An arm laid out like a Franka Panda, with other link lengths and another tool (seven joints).
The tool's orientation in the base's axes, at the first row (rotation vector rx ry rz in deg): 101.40 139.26 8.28
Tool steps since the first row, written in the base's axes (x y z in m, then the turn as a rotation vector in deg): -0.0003 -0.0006 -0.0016 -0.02 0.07 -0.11; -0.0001 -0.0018 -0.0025 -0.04 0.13 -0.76; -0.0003 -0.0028 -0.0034 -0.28 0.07 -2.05; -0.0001 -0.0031 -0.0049 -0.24 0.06 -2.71; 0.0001 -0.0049 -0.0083 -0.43 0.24 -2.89; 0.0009 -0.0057 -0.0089 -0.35 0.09 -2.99; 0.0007 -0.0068 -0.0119 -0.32 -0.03 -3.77; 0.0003 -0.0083 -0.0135 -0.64 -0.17 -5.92; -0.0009 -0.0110 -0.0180 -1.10 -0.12 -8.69; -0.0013 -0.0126 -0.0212 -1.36 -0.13 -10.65; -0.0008 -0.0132 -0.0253 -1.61 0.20 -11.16
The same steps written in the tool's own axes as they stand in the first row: -0.0004 -0.0007 0.0015 0.08 -0.01 0.11; -0.0016 -0.0010 0.0025 0.17 -0.11 0.74; -0.0024 -0.0017 0.0033 0.25 -0.56 1.98; -0.0027 -0.0018 0.0048 0.26 -0.63 2.64; -0.0043 -0.0027 0.0082 0.50 -0.78 2.78; -0.0053 -0.0023 0.0089 0.34 -0.76 2.89; -0.0061 -0.0033 0.0119 0.26 -0.89 3.67; -0.0073 -0.0043 0.0134 0.33 -1.57 5.74; -0.0093 -0.0070 0.0176 0.65 -2.41 8.40; -0.0105 -0.0084 0.0207 0.82 -2.96 10.29; -0.0111 -0.0087 0.0248 1.23 -3.17 10.75
